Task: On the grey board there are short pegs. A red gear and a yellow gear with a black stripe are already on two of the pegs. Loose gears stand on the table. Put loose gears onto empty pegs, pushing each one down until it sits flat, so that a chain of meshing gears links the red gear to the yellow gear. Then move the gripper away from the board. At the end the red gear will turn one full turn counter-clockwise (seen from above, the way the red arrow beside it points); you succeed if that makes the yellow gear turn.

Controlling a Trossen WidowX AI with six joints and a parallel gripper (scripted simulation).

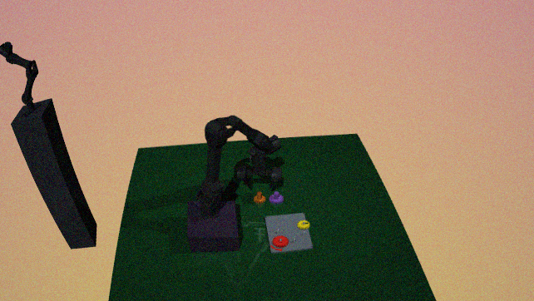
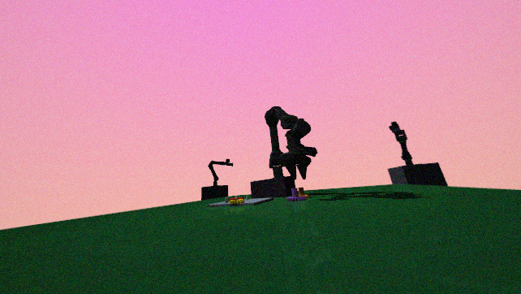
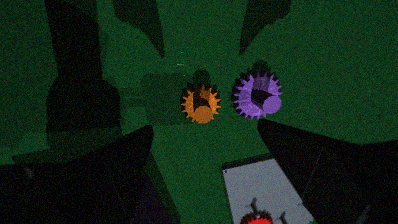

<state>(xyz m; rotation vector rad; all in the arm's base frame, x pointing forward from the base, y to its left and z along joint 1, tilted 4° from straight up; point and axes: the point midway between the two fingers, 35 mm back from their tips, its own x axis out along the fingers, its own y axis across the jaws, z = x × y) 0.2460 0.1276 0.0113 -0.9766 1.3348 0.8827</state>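
Right now my gripper tip is 50 mm above the orange gear. Round my gripper tip: yellow gear: 220 mm to the right, 130 mm ahead, 50 mm below; red gear: 280 mm to the right, 50 mm below; purple gear: 70 mm ahead, 50 mm below, 20 mm to the right.
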